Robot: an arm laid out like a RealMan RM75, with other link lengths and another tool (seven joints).
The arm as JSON. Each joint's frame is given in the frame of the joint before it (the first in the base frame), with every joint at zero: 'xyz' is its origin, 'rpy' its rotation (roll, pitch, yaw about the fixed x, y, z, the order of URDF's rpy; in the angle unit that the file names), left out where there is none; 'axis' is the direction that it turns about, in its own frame. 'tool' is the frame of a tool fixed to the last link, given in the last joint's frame.
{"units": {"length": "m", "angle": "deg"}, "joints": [
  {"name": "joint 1", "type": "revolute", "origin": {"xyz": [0.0, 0.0, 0.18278]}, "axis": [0.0, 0.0, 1.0]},
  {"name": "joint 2", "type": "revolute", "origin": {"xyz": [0.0, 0.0, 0.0]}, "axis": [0.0, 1.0, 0.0]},
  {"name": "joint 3", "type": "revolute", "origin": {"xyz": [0.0, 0.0, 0.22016]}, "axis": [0.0, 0.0, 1.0]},
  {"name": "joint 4", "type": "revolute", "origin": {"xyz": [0.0, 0.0, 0.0]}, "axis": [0.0, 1.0, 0.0]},
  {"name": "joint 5", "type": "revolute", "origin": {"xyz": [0.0, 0.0, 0.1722]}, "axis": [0.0, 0.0, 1.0]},
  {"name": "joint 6", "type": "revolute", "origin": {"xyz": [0.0, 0.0, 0.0]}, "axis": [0.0, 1.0, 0.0]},
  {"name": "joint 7", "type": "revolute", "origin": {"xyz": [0.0, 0.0, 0.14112]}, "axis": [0.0, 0.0, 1.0]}
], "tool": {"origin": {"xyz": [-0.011, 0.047, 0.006], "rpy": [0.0, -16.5, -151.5]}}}
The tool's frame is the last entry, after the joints.
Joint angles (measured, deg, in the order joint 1, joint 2, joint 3, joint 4, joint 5, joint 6, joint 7), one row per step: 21.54 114.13 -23.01 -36.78 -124.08 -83.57 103.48; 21.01 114.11 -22.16 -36.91 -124.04 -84.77 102.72; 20.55 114.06 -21.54 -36.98 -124.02 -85.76 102.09; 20.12 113.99 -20.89 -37.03 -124.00 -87.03 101.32; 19.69 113.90 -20.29 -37.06 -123.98 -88.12 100.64; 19.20 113.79 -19.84 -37.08 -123.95 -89.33 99.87; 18.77 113.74 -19.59 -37.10 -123.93 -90.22 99.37; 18.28 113.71 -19.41 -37.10 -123.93 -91.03 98.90; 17.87 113.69 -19.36 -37.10 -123.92 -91.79 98.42; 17.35 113.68 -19.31 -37.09 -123.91 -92.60 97.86; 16.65 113.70 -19.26 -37.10 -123.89 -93.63 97.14; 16.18 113.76 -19.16 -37.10 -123.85 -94.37 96.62; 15.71 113.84 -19.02 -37.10 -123.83 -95.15 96.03; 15.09 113.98 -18.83 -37.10 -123.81 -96.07 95.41; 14.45 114.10 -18.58 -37.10 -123.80 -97.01 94.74; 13.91 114.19 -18.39 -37.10 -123.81 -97.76 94.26; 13.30 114.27 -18.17 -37.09 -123.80 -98.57 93.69
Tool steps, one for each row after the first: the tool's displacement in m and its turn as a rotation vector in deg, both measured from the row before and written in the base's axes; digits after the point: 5 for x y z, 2 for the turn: 0.00065 -0.00417 0.00191 0.26 0.45 0.45; 0.00065 -0.00364 0.00149 0.14 0.33 0.37; 0.00002 -0.00408 0.00156 0.06 0.42 0.66; 0.00036 -0.00376 0.00158 0.11 0.34 0.51; 0.00026 -0.00439 0.00134 -0.04 0.31 0.66; 0.00030 -0.00359 0.00071 -0.11 0.27 0.40; 0.00058 -0.00383 0.00039 -0.16 0.24 0.29; 0.00020 -0.00346 0.00009 -0.23 0.18 0.40; 0.00048 -0.00413 0.00000 -0.24 0.19 0.38; 0.00060 -0.00545 -0.00011 -0.30 0.26 0.47; 0.00016 -0.00373 -0.00015 -0.14 0.27 0.35; 0.00006 -0.00386 -0.00021 -0.12 0.27 0.41; 0.00014 -0.00483 -0.00038 -0.14 0.42 0.35; 0.00024 -0.00494 -0.00016 -0.07 0.40 0.36; 0.00027 -0.00406 -0.00009 -0.08 0.34 0.22; 0.00037 -0.00450 0.00003 -0.03 0.34 0.25
